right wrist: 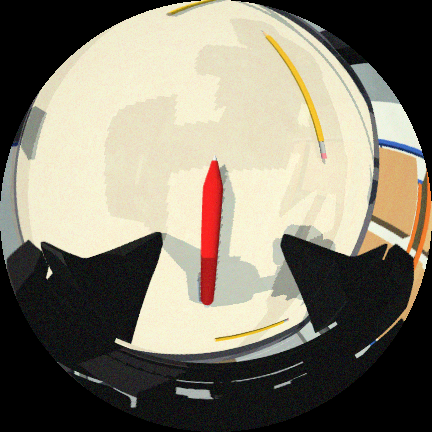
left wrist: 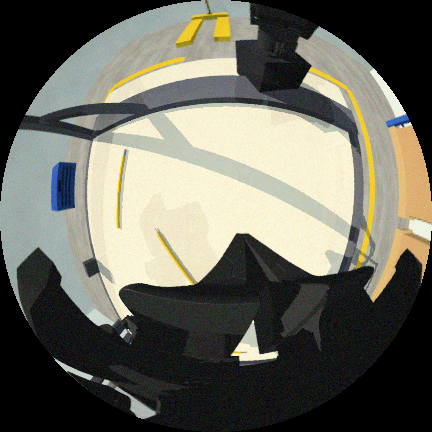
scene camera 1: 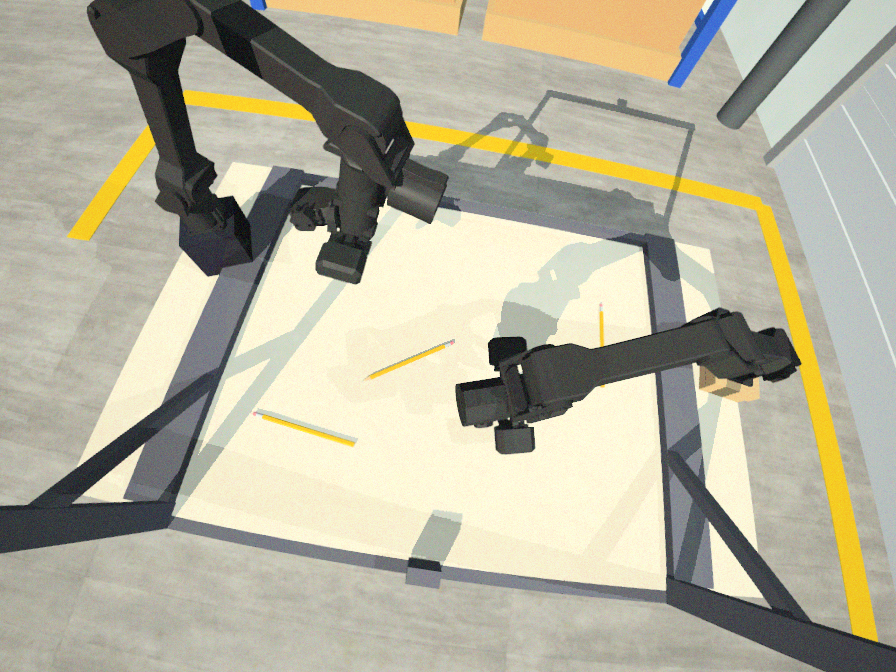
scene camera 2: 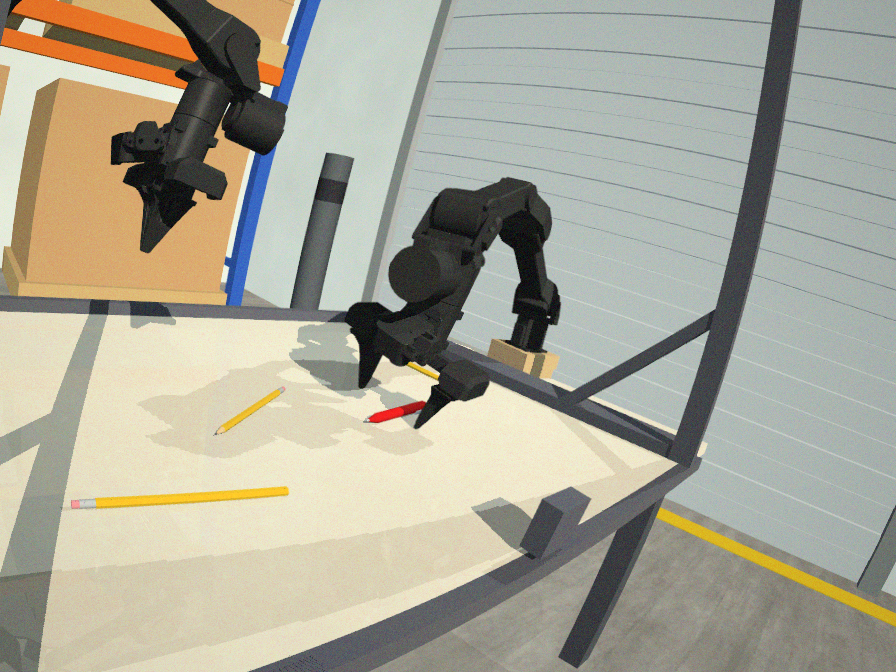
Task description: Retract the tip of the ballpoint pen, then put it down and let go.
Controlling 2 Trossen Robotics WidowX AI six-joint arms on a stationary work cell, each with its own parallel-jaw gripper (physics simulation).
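Places are measured from the left arm's base along level axes (x ahead, y left, z up), in millimetres.
Where they show: left gripper, between the fingertips: [left wrist: 240, 238] [scene camera 2: 144, 252]; right gripper, between the fingertips: [right wrist: 224, 240] [scene camera 2: 388, 407]; left arm's base, origin of its link: [left wrist: 273, 48] [scene camera 1: 206, 219]; right arm's base, origin of its link: [scene camera 2: 526, 347].
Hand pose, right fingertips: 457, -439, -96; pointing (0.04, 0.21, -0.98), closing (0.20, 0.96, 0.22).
Each offset is from my right fingertips to the top centre of the thing, as dx, dy, dz. Level surfaces: height alone.
The red ballpoint pen @[+10, -13, +4] [scene camera 2: 394, 413] [right wrist: 211, 225] lies flat on the pale table @[dz -10] [scene camera 1: 325, 491] [scene camera 2: 405, 593]. A small light-grey tip shows at its tapered end, and its rear part is darker red. The pen does not show in scene camera 1, where the right arm covers that area. My right gripper [scene camera 2: 389, 406] [right wrist: 224, 240] is open and empty, low above the table, with one finger on each side of the pen's body and neither touching it in the right wrist view. My left gripper [scene camera 2: 148, 248] [left wrist: 240, 238] is shut and empty, high above the table, away from the pen.
Yellow pencils lie on the table: one @[-145, +108, -2] [scene camera 1: 409, 359] [scene camera 2: 249, 410] [right wrist: 302, 85] near the pen, one @[-354, +31, -3] [scene camera 1: 309, 431] [scene camera 2: 188, 498] [left wrist: 120, 190] at lower left in scene camera 1, one @[+251, +46, -3] [scene camera 1: 601, 325] [right wrist: 252, 331] partly under the right arm. A dark frame [scene camera 1: 289, 543] edges the table.
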